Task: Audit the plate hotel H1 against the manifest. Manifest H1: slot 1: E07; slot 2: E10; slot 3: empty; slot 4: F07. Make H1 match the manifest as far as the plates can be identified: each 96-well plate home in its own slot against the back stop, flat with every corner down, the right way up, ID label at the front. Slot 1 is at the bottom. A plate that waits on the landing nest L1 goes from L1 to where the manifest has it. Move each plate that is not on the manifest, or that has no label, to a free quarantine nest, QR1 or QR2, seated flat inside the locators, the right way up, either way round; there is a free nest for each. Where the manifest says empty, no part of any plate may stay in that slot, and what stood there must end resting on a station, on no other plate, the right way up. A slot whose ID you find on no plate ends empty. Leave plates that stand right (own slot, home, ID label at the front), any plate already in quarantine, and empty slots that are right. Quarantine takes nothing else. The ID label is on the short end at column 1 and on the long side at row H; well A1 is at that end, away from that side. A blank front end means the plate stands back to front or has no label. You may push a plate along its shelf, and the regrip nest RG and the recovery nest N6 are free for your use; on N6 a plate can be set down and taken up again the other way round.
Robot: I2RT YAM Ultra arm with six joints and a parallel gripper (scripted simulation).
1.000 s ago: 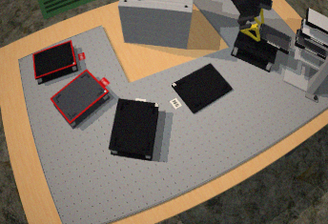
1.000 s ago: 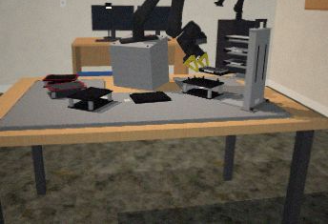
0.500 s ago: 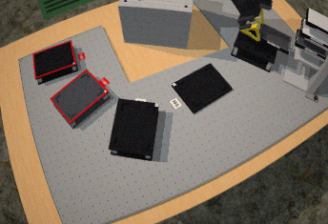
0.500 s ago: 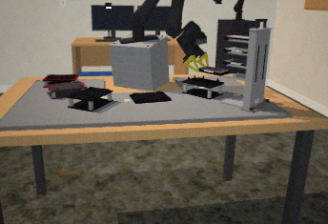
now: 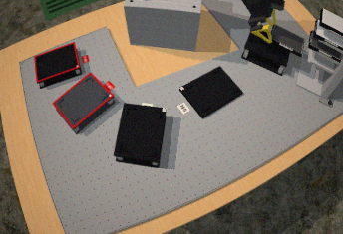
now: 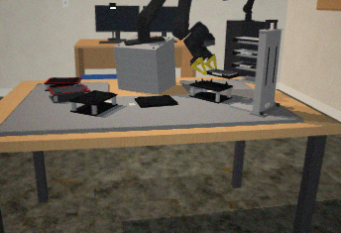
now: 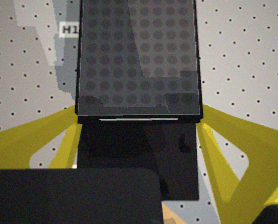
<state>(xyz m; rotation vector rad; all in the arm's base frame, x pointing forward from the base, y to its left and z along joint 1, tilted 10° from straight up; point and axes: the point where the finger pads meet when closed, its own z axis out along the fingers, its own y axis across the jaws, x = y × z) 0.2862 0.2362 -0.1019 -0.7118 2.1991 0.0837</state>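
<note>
Right now my hand is 6 cm above the black regrip nest RG and 1 cm short of it. Also, from my hand: A1 mark (9 cm behind, 6 cm below, 1 cm to the left); then H1 tag (16 cm to the left, 12 cm below, 7 cm ahead); then RG tag (12 cm below, 10 cm behind, 4 cm to the left).
</note>
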